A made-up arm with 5 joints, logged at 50 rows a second.
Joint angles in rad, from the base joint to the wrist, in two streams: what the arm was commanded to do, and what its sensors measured. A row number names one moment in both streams.
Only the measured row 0 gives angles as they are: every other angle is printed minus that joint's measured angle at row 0.
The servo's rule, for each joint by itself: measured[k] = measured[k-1] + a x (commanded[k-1-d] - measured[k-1]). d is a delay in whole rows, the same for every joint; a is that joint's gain. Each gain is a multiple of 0.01, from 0.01 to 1. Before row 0 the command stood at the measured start. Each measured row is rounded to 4 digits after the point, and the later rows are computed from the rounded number. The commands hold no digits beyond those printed.
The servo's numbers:
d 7
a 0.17 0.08 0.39 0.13 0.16
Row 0, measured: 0.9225 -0.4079 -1.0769 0.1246 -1.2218
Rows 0 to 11, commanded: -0.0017 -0.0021 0.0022 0.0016 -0.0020; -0.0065 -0.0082 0.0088 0.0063 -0.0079; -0.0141 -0.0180 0.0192 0.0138 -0.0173; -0.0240 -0.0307 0.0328 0.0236 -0.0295; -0.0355 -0.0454 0.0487 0.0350 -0.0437; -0.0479 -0.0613 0.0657 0.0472 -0.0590; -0.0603 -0.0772 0.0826 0.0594 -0.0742; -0.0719 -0.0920 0.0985 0.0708 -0.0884; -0.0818 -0.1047 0.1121 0.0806 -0.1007; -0.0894 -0.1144 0.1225 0.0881 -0.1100; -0.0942 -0.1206 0.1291 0.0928 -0.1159; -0.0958 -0.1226 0.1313 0.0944 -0.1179
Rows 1 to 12, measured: 0.0000 0.0000 0.0000 0.0000 0.0000; 0.0000 0.0000 0.0000 0.0000 0.0000; 0.0000 0.0000 0.0000 0.0000 0.0000; 0.0000 0.0000 0.0000 0.0000 0.0000; 0.0000 0.0000 0.0000 0.0000 0.0000; 0.0000 0.0000 0.0000 0.0000 0.0000; 0.0000 0.0000 0.0000 0.0000 0.0000; -0.0003 -0.0002 0.0009 0.0002 -0.0003; -0.0014 -0.0008 0.0040 0.0010 -0.0015; -0.0036 -0.0022 0.0099 0.0027 -0.0040; -0.0071 -0.0045 0.0188 0.0054 -0.0081; -0.0119 -0.0078 0.0305 0.0092 -0.0138
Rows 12 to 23, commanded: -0.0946 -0.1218 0.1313 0.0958 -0.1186; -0.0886 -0.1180 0.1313 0.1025 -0.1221; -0.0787 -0.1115 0.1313 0.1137 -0.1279; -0.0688 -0.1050 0.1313 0.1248 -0.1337; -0.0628 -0.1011 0.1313 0.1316 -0.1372; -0.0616 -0.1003 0.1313 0.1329 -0.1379; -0.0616 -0.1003 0.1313 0.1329 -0.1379; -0.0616 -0.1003 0.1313 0.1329 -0.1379; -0.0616 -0.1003 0.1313 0.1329 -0.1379; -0.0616 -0.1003 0.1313 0.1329 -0.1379; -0.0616 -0.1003 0.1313 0.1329 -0.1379; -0.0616 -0.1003 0.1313 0.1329 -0.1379
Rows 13 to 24, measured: -0.0180 -0.0121 0.0442 0.0141 -0.0210; -0.0252 -0.0173 0.0592 0.0200 -0.0295; -0.0331 -0.0233 0.0745 0.0266 -0.0389; -0.0414 -0.0298 0.0892 0.0336 -0.0488; -0.0496 -0.0366 0.1022 0.0407 -0.0586; -0.0572 -0.0433 0.1127 0.0475 -0.0678; -0.0638 -0.0496 0.1200 0.0536 -0.0758; -0.0690 -0.0554 0.1244 0.0591 -0.0826; -0.0723 -0.0604 0.1271 0.0647 -0.0889; -0.0734 -0.0645 0.1287 0.0711 -0.0951; -0.0726 -0.0677 0.1297 0.0781 -0.1013; -0.0709 -0.0704 0.1303 0.0851 -0.1070
